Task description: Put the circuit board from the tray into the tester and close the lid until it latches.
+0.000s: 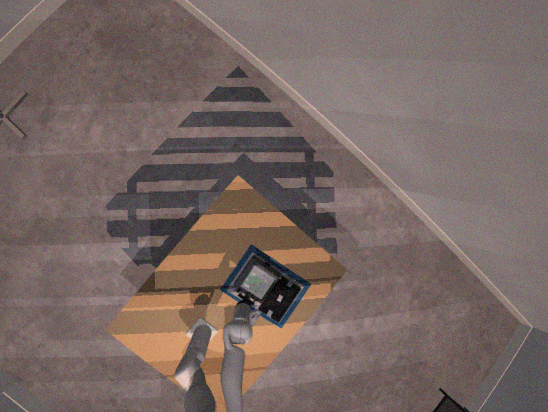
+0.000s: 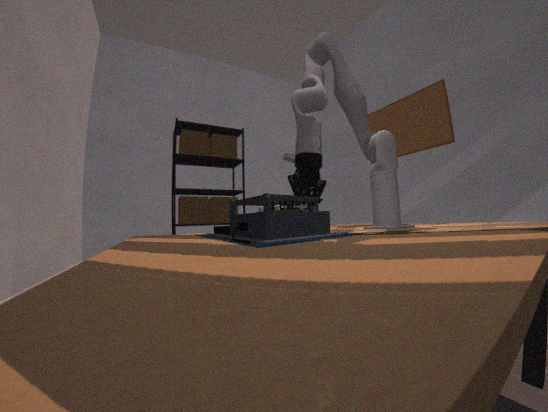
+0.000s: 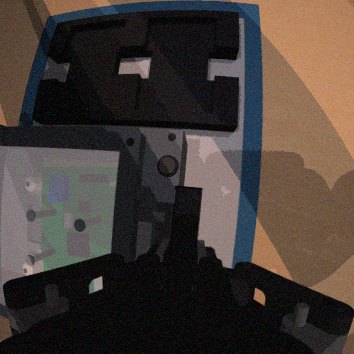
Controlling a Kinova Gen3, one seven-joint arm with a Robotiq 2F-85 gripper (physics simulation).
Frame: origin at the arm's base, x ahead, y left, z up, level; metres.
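Seen in the pictures: gripper, fingertip midpoint: (image 1: 246,296) (image 3: 182,251); arm's base at its link origin: (image 1: 203,332) (image 2: 387,225).
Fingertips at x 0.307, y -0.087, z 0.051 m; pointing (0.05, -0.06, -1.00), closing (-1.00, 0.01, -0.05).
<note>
Offsets run from my fingertips to a thing's top centre. "spot": to the spot under its first point. Level surfaces: height alone.
The grey tester {spot: 0.161 m ahead, 0.077 m left, 0.028 m down} (image 2: 280,226) (image 1: 244,267) stands on a blue mat {0.057 m down} (image 1: 229,275) (image 3: 251,105). Its lid (image 2: 270,199) (image 3: 124,211) lies flat over it. The green circuit board (image 1: 257,282) (image 3: 88,200) shows through the lid's clear window, inside the tester. The black foam tray {spot: 0.057 m ahead, 0.191 m right, 0.052 m down} (image 1: 281,300) (image 3: 140,102) beside the tester is empty. My gripper (image 1: 248,302) (image 2: 307,191) (image 3: 182,251) points straight down at the lid's near edge and is shut on the lid's handle. The handle itself is mostly hidden by the fingers.
A dark shelf rack (image 2: 175,176) with brown boxes stands by the back wall. A brown board (image 2: 415,118) hangs on the wall behind the arm's base (image 2: 384,196). The wooden table {0.059 m down} (image 2: 272,327) (image 1: 158,339) carries moving bands of shadow.
</note>
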